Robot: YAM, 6 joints.
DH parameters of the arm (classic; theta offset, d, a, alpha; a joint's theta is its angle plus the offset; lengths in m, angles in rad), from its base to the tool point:
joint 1: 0 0.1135 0.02 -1.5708
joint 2: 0 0 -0.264 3.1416
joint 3: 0.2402 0 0.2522 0
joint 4: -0.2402 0 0.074 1.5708
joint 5: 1.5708 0 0 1.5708
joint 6: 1.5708 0.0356 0 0
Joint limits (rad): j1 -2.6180..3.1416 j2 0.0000..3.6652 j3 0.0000..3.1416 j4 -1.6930..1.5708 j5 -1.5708..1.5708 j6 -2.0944..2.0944
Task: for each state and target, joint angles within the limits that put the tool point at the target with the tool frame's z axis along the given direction. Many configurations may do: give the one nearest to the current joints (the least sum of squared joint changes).
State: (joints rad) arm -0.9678 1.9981 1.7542 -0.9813 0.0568 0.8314
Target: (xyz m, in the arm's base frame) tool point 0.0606 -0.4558 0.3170 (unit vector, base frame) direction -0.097 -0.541 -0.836
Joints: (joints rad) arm -1.4251 2.1322 2.1838 -1.0650 0.1753 0.8314
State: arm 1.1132 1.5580 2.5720 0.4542 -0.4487 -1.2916
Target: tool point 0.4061 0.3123 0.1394 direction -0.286 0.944 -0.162
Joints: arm 0.5899 2.3820 1.6736 0.1952 -1.2344 -1.2916
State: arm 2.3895 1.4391 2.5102 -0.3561 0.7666 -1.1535
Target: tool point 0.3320 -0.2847 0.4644 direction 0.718 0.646 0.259
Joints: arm 2.3541 0.5337 2.8718 -0.5806 1.3040 -1.1535
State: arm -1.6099 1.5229 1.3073 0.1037 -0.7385 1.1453
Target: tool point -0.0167 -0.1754 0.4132 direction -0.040 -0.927 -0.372
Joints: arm -1.6777 0.9156 1.2225 -0.6889 -0.0592 1.1453
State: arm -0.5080 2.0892 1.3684 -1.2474 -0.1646 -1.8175
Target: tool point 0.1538 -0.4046 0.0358 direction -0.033 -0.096 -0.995
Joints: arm -1.2022 2.4146 1.5668 -0.6451 0.0654 -1.8175
